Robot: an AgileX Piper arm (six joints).
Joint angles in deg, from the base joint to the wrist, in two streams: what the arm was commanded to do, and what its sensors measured. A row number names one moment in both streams.
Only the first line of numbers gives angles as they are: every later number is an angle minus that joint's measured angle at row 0.
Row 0, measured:
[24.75, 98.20, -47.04, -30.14, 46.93, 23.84]
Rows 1 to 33, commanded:
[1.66, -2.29, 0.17, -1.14, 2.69, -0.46]
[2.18, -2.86, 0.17, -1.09, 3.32, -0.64]
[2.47, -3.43, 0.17, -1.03, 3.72, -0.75]
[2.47, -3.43, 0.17, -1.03, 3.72, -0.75]
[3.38, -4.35, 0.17, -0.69, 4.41, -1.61]
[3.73, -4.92, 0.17, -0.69, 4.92, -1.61]
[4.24, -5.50, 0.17, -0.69, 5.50, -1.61]
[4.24, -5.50, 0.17, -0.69, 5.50, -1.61]
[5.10, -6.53, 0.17, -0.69, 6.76, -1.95]
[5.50, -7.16, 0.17, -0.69, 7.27, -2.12]
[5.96, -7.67, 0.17, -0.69, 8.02, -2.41]
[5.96, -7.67, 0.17, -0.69, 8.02, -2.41]
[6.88, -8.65, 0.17, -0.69, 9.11, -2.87]
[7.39, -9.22, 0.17, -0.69, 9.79, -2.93]
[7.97, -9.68, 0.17, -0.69, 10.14, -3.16]
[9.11, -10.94, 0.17, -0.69, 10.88, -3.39]
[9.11, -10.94, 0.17, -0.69, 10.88, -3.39]
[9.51, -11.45, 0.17, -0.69, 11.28, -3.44]
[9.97, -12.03, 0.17, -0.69, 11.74, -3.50]
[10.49, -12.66, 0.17, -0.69, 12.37, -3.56]
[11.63, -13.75, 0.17, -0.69, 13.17, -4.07]
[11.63, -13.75, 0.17, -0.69, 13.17, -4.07]
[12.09, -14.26, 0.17, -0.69, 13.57, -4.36]
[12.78, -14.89, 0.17, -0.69, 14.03, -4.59]
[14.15, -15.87, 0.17, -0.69, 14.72, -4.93]
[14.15, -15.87, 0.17, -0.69, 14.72, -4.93]
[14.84, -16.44, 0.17, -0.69, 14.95, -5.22]
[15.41, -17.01, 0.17, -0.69, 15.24, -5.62]
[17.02, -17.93, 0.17, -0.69, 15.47, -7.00]
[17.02, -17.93, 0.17, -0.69, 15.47, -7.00]
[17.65, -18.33, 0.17, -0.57, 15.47, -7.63]
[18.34, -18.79, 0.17, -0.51, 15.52, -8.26]
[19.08, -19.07, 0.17, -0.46, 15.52, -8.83]
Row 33, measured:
[18.11, -18.16, 0.00, 0.80, 14.26, -7.17]
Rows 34 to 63, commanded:
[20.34, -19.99, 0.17, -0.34, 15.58, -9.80]
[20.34, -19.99, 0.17, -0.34, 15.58, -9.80]
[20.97, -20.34, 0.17, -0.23, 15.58, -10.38]
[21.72, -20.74, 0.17, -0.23, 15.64, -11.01]
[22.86, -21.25, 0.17, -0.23, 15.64, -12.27]
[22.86, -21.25, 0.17, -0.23, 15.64, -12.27]
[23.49, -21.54, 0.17, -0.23, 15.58, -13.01]
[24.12, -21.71, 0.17, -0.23, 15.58, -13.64]
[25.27, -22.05, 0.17, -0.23, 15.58, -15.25]
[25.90, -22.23, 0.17, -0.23, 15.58, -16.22]
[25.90, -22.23, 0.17, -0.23, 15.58, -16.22]
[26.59, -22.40, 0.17, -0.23, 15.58, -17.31]
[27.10, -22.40, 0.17, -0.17, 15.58, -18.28]
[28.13, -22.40, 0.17, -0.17, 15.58, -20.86]
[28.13, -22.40, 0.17, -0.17, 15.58, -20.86]
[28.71, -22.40, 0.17, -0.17, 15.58, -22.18]
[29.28, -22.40, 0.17, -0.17, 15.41, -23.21]
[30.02, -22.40, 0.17, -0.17, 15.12, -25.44]
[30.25, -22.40, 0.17, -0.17, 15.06, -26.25]
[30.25, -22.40, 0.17, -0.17, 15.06, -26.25]
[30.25, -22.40, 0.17, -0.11, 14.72, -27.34]
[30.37, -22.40, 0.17, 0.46, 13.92, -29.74]
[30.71, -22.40, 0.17, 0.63, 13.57, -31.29]
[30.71, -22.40, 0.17, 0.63, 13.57, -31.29]
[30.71, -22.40, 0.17, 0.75, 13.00, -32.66]
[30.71, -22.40, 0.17, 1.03, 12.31, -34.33]
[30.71, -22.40, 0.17, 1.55, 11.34, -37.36]
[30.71, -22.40, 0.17, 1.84, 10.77, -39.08]
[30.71, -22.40, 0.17, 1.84, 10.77, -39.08]
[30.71, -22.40, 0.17, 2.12, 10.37, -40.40]
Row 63, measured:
[30.54, -21.94, 0.00, 2.52, 11.80, -35.64]
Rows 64 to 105, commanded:
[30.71, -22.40, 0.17, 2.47, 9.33, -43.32]
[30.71, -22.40, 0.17, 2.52, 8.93, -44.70]
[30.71, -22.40, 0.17, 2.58, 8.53, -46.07]
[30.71, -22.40, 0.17, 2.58, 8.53, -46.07]
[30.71, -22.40, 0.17, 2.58, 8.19, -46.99]
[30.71, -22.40, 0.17, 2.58, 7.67, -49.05]
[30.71, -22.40, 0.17, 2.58, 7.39, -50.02]
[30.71, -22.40, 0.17, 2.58, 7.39, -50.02]
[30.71, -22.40, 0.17, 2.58, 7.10, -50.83]
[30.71, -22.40, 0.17, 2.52, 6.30, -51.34]
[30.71, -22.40, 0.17, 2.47, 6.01, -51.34]
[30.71, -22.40, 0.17, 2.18, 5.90, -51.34]
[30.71, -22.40, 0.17, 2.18, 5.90, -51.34]
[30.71, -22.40, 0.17, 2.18, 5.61, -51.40]
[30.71, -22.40, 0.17, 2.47, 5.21, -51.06]
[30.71, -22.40, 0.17, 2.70, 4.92, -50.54]
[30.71, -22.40, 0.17, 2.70, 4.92, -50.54]
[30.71, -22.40, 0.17, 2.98, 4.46, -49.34]
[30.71, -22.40, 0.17, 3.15, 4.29, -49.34]
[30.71, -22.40, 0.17, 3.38, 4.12, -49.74]
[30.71, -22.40, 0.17, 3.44, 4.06, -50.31]
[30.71, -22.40, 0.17, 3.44, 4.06, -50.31]
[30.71, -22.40, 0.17, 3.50, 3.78, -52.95]
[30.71, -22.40, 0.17, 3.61, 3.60, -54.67]
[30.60, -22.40, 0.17, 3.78, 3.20, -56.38]
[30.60, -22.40, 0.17, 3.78, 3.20, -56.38]
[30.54, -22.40, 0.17, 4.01, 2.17, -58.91]
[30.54, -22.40, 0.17, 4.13, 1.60, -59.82]
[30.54, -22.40, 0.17, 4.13, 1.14, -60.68]
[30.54, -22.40, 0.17, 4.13, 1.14, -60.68]
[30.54, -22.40, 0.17, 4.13, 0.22, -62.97]
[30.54, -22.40, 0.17, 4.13, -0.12, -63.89]
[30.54, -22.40, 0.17, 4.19, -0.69, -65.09]
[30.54, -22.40, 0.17, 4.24, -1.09, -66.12]
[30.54, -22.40, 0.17, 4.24, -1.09, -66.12]
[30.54, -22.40, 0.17, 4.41, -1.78, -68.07]
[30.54, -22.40, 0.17, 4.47, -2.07, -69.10]
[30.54, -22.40, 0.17, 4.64, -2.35, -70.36]
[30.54, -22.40, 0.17, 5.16, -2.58, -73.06]
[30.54, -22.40, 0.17, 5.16, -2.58, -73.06]
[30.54, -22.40, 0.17, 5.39, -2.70, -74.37]
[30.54, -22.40, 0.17, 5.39, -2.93, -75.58]
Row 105, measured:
[30.54, -21.94, 0.00, 5.50, -1.27, -71.51]
